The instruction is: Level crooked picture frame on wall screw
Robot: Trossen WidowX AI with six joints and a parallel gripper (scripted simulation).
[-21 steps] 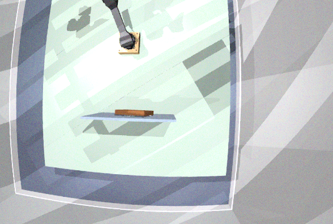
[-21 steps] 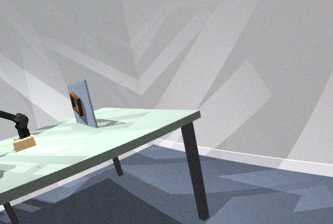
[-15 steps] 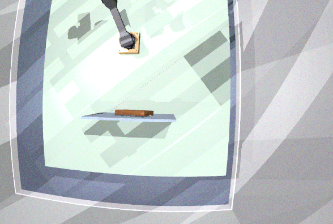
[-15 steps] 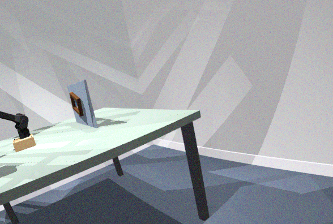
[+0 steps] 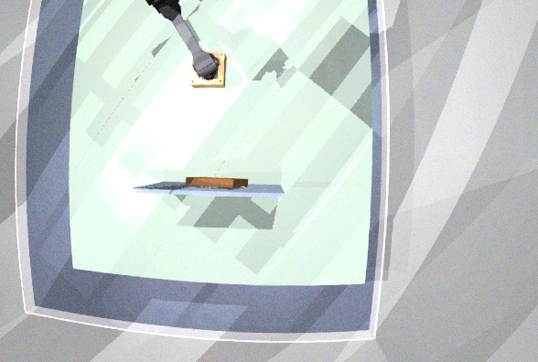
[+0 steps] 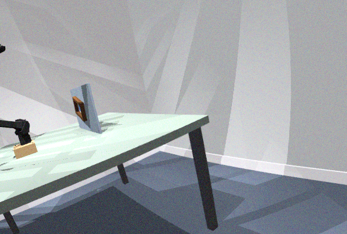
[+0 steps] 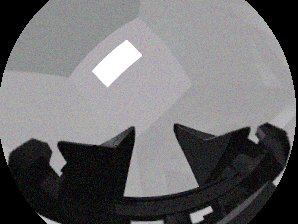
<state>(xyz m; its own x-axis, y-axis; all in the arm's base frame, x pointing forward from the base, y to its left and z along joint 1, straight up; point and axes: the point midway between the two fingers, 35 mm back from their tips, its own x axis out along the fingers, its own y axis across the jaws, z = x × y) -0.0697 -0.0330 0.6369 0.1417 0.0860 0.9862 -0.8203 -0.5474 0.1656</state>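
My gripper tip is now 570 mm above the picture frame, 490 mm short of it and 50 mm to the right of it. From my gripper tip the other things lie so: wall panel 580 mm below, 500 mm ahead, 30 mm to the left.
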